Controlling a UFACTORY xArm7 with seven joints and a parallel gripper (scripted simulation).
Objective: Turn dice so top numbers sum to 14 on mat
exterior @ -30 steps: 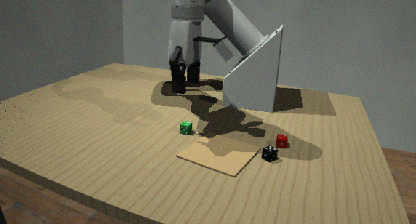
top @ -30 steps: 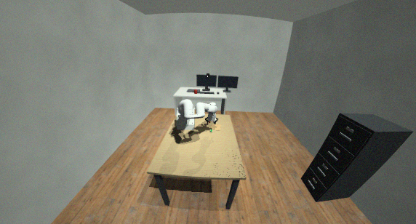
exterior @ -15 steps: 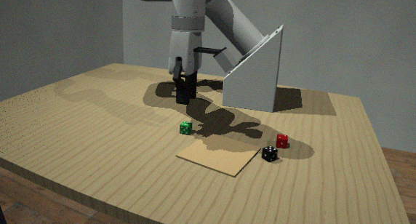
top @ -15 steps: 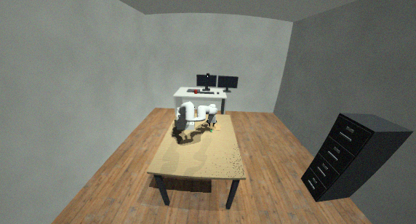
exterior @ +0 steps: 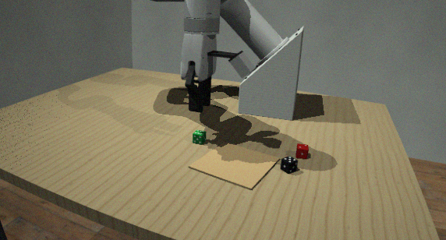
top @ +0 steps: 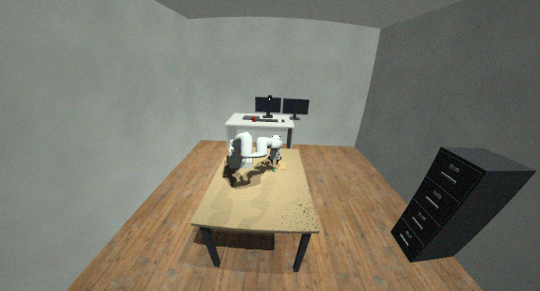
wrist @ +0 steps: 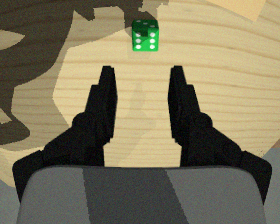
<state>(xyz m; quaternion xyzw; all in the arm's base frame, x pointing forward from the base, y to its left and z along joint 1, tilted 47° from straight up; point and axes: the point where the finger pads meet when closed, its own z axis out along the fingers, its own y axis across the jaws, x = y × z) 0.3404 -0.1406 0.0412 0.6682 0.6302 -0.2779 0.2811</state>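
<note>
My gripper is now 90 mm above the green die. The rest, counted from my hand: red die: 240 mm to the left, 90 mm below; black die: 70 mm ahead, 210 mm to the left, 90 mm below; tan mat: 80 mm ahead, 110 mm to the left, 100 mm below.
</note>
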